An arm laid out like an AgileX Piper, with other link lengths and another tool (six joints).
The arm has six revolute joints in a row. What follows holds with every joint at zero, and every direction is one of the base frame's.
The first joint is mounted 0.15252 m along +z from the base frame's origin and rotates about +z.
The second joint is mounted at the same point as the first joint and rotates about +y.
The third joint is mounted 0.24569 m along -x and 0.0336 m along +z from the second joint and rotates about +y.
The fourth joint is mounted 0.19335 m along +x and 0.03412 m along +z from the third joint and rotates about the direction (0.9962, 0, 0.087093).
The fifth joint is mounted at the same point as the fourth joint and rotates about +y.
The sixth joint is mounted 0.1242 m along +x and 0.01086 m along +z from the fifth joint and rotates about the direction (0.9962, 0, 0.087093).
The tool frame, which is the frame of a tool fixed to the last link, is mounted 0.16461 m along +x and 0.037 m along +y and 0.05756 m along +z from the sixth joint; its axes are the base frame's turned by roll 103.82, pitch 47.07 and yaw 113 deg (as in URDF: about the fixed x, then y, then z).
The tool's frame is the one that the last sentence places.
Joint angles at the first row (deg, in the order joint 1, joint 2, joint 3, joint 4, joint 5, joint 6):
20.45, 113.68, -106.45, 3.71, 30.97, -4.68
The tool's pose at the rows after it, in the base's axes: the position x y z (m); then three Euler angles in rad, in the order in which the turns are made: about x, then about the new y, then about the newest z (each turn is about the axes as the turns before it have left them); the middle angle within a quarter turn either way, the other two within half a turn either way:
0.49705 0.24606 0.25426 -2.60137 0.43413 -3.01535
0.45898 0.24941 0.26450 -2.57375 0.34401 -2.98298
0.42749 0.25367 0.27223 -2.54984 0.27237 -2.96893
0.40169 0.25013 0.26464 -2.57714 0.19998 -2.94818
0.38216 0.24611 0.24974 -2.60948 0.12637 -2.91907
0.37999 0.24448 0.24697 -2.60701 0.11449 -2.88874
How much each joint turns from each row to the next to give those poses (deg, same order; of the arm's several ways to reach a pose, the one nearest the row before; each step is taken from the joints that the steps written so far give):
0.00, -6.02, 0.00, 2.20, 12.76, 1.61
0.00, -4.64, 0.00, 3.78, 8.83, 0.51
0.00, -3.34, -0.09, 2.97, 6.56, 0.23
0.00, -1.86, -0.03, 0.41, 6.31, 0.22
0.00, -0.38, 0.00, 0.09, 5.14, 0.46
0.00, 0.00, 0.00, 0.00, 0.92, 1.65

